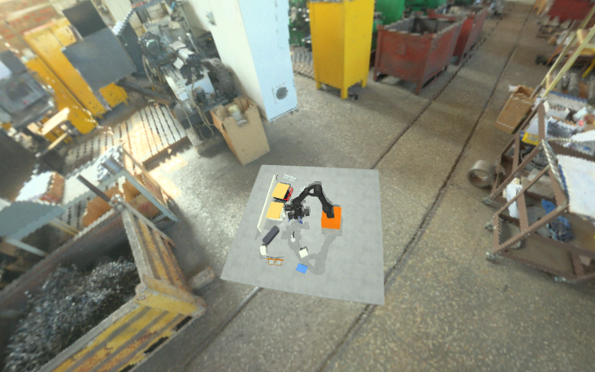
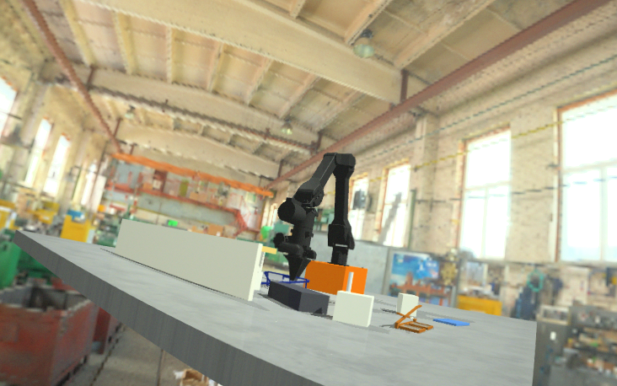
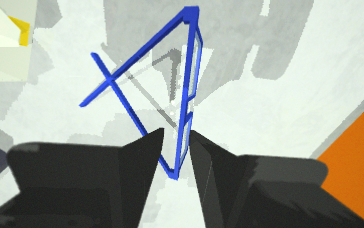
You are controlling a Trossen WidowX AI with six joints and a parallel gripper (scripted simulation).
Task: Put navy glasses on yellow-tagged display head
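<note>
My gripper tip is 19 cm to the right of the white peg, 6 cm short of it and 1 cm above it. Round my gripper tip: blue pad 44 cm to the left, 3 cm below, 2 cm behind; then dark box 26 cm ahead, 15 cm to the left, 1 cm below; then long white wall 30 cm ahead, 19 cm to the right, 2 cm above.
</note>
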